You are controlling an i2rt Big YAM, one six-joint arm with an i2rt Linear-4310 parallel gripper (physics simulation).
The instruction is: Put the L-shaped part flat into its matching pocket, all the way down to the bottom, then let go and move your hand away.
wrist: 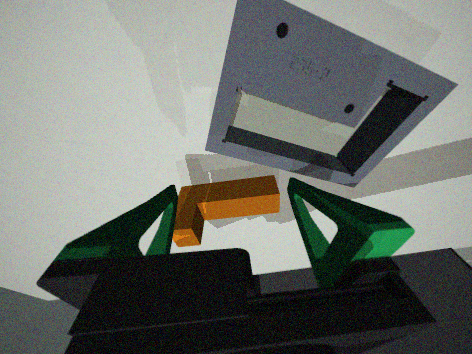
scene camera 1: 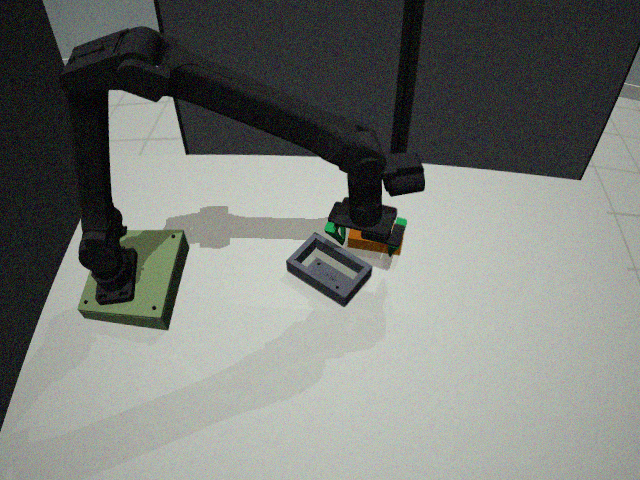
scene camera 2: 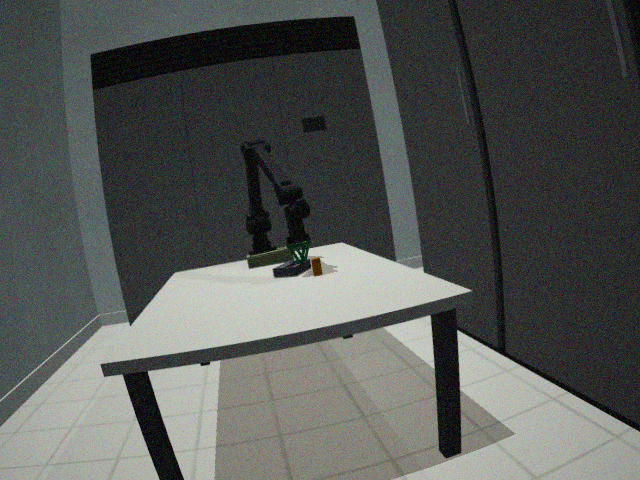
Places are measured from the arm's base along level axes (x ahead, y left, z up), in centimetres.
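Where they show: gripper, fingertip midpoint: [wrist: 233,186] [scene camera 1: 366,248] [scene camera 2: 303,262]; arm's base at its link origin: [scene camera 1: 118,278] [scene camera 2: 263,252].
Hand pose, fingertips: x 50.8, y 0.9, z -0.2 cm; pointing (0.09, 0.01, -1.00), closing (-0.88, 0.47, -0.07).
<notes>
Things, the pixels of their top centre, and the offset from my fingertips. Level surfaces: height alone.
- orange L-shaped part at its top centre: [wrist: 227,234] [scene camera 1: 377,226] [scene camera 2: 314,256] dx +2.7, dy +3.8, dz +1.5 cm
- blue-grey block at its top centre: [wrist: 318,121] [scene camera 1: 329,263] [scene camera 2: 291,263] dx -7.6, dy -1.9, dz -0.8 cm
- white table at its surface level: dz -4.5 cm
The orange L-shaped part [scene camera 1: 373,241] [scene camera 2: 316,266] [wrist: 242,206] rests on the table, outside the pocket, with its L outline showing in the wrist view. The blue-grey block [scene camera 1: 329,279] [scene camera 2: 289,269] [wrist: 310,55] with the L-shaped pocket lies close beside it, turned at an angle; the pocket is empty. My gripper [scene camera 1: 366,245] [scene camera 2: 300,261] [wrist: 233,186] is open and points down over the part. In the wrist view its green fingers appear on either side of the part, past the two ends of the long leg. Nothing is held. The exact fingertip height is hard to tell.
The arm's base stands on a green block [scene camera 1: 160,273] [scene camera 2: 268,256] at the left in the first scene view. The white table [scene camera 1: 491,335] [scene camera 2: 289,304] carries everything. Dark panels [scene camera 1: 289,67] stand behind the table. Shadows of the arm cross the table top.
</notes>
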